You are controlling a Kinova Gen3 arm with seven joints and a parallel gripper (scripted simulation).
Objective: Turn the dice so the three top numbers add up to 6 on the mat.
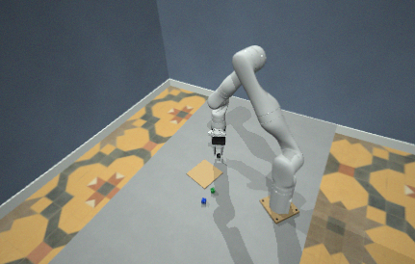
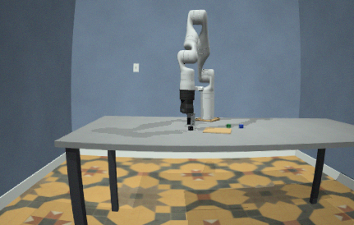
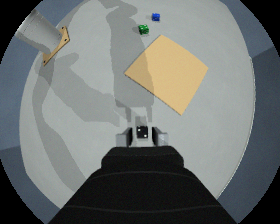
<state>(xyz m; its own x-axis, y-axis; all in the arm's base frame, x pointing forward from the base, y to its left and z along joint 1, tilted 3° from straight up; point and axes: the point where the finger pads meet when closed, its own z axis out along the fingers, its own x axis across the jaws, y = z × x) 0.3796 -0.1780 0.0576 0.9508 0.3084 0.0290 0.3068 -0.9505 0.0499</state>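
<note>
Right now my hand is 3 cm above the black die. Round my hand: blue die 30 cm to the left, 5 cm behind, 3 cm below; green die 23 cm to the left, 6 cm behind, 3 cm below; tan mat 14 cm to the left, 4 cm below, 2 cm ahead.
</note>
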